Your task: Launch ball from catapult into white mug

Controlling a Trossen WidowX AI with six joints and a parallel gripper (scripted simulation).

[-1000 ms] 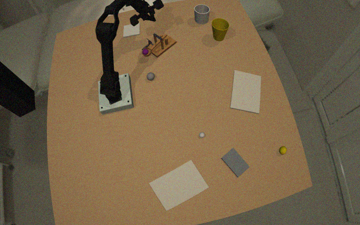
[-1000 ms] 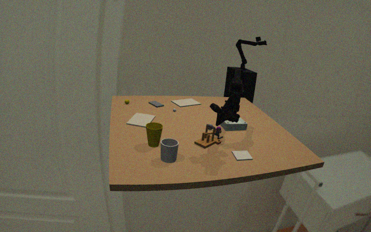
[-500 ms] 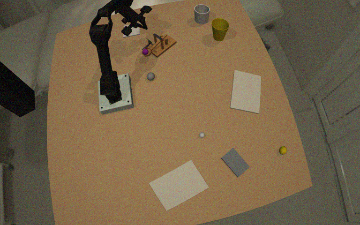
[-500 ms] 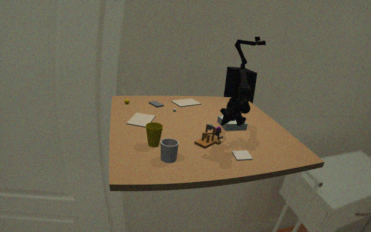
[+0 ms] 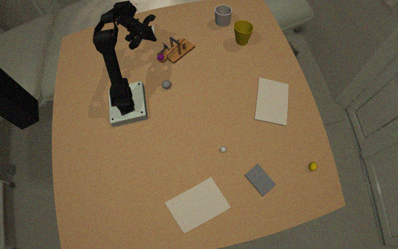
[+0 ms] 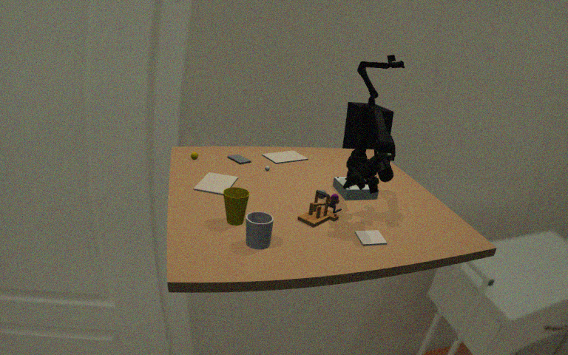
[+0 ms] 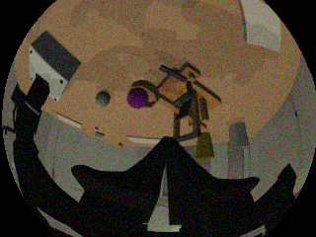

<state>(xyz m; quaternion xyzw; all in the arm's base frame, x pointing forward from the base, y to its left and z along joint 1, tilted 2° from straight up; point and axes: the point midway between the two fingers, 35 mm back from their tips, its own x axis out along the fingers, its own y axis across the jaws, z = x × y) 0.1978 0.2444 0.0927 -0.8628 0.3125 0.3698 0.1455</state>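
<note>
My gripper tip is now 5 cm to the left of the purple ball and 7 cm above it. Round my gripper tip: grey ball (2 cm behind, 18 cm to the right, 11 cm below); small white tile (3 cm behind, 20 cm to the left, 12 cm below); wooden catapult (5 cm ahead, 2 cm to the right, 8 cm below).
</note>
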